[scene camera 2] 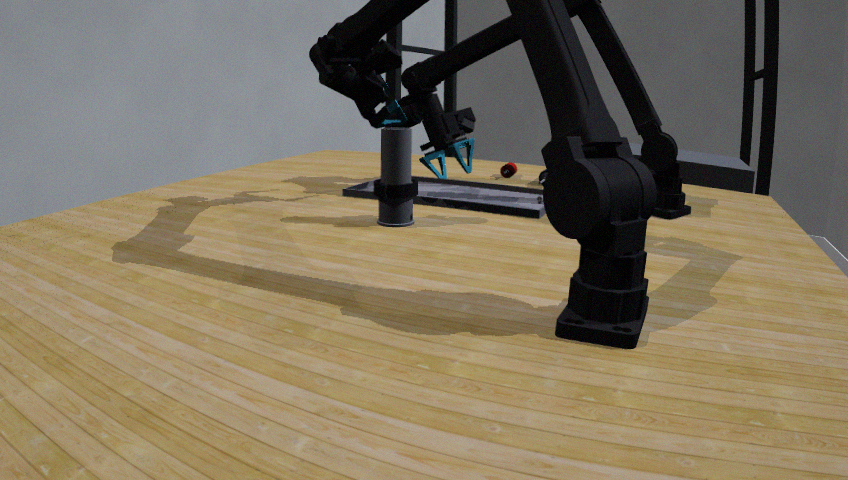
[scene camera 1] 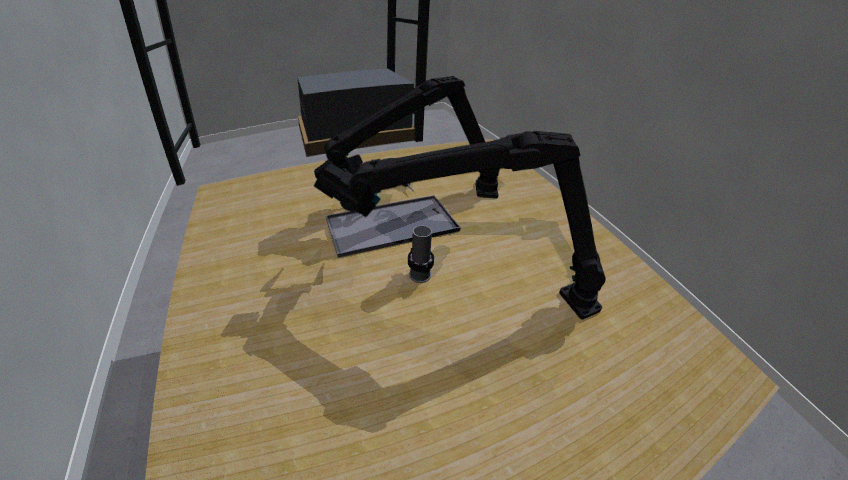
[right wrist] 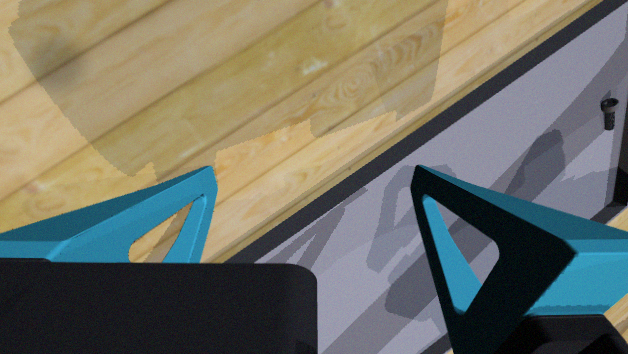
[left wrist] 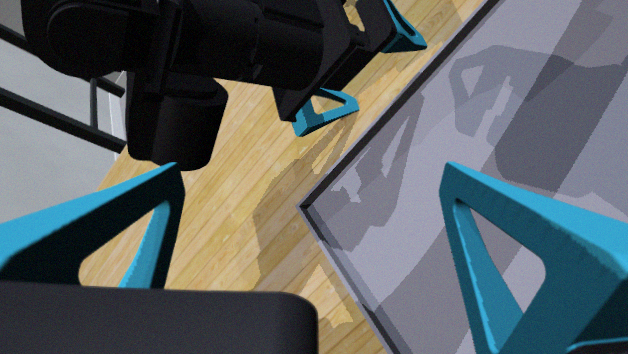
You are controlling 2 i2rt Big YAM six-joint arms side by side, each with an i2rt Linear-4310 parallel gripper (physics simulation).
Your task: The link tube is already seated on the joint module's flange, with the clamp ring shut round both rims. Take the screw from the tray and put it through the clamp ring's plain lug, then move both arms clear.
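Seen in the pictures: left gripper, fingertip midpoint: (scene camera 2: 396, 107) (left wrist: 312, 177); right gripper, fingertip midpoint: (scene camera 2: 456, 177) (right wrist: 313, 176) (left wrist: 387, 76); left arm's base at its link origin: (scene camera 2: 604, 321) (scene camera 1: 579, 301); right arm's base at its link origin: (scene camera 2: 664, 212) (scene camera 1: 486, 190).
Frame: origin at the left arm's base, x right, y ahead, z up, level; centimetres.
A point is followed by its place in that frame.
The link tube (scene camera 1: 421, 242) {x 24.0, y 41.6, z 14.2 cm} (scene camera 2: 395, 157) {x 24.1, y 39.3, z 11.4 cm} stands upright on the joint module (scene camera 1: 420, 275) {x 23.7, y 41.5, z 2.7 cm} (scene camera 2: 395, 214) {x 23.8, y 39.1, z 2.1 cm}, with the dark clamp ring (scene camera 1: 420, 261) (scene camera 2: 395, 190) {x 23.2, y 38.8, z 6.2 cm} around the joint. The lugs are too small to tell. The dark screw (scene camera 1: 436, 210) {x 54.9, y 23.7, z 1.1 cm} (right wrist: 609, 114) {x 55.5, y 24.1, z 1.0 cm} lies in the grey tray (scene camera 1: 357, 237) {x 48.8, y 54.1, z 0.4 cm} (scene camera 2: 511, 209) {x 42.2, y 25.5, z 1.1 cm} (left wrist: 400, 270) {x 51.3, y 58.0, z 0.4 cm} (right wrist: 480, 130) {x 61.2, y 36.1, z 0.4 cm}, near its right end in scene camera 1. My right gripper (scene camera 2: 455, 174) {x 65.9, y 47.2, z 1.8 cm} (left wrist: 387, 76) {x 65.9, y 47.2, z 1.8 cm} (right wrist: 313, 176) {x 65.9, y 47.2, z 1.8 cm} is open and empty, low by the tray's long edge, away from the screw. My left gripper (scene camera 2: 392, 113) {x 48.8, y 53.6, z 18.5 cm} (left wrist: 312, 177) {x 48.8, y 53.6, z 18.5 cm} is open and empty, higher up, above the tray's corner region in its wrist view.
The two arms are close together above the tray's left part in scene camera 1. A red and black cylinder (scene camera 2: 508, 170) {x 83.0, y 40.3, z 2.0 cm} lies beyond the tray. A large dark box (scene camera 1: 357, 107) stands past the table, near black ladder-like frames (scene camera 1: 421, 65).
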